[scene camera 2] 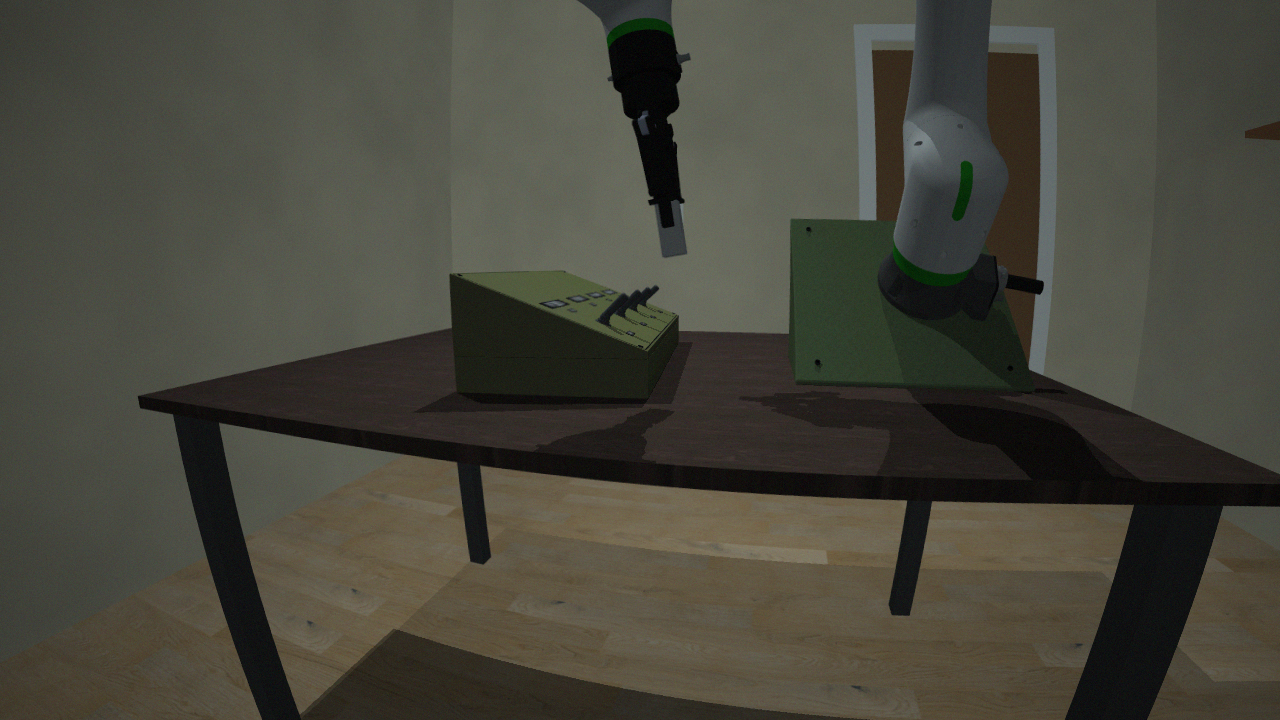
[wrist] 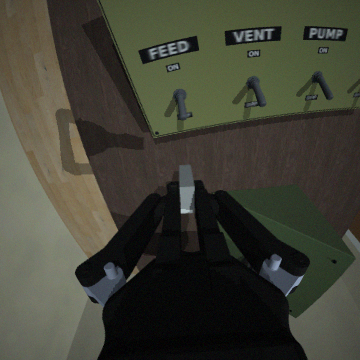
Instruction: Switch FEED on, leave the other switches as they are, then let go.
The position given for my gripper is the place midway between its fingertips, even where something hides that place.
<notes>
I see my gripper (scene camera 2: 674, 255) and an olive switch box (scene camera 2: 542, 333).
My gripper shows as well in the wrist view (wrist: 184, 174). The olive switch box also shows in the wrist view (wrist: 212, 60).
</notes>
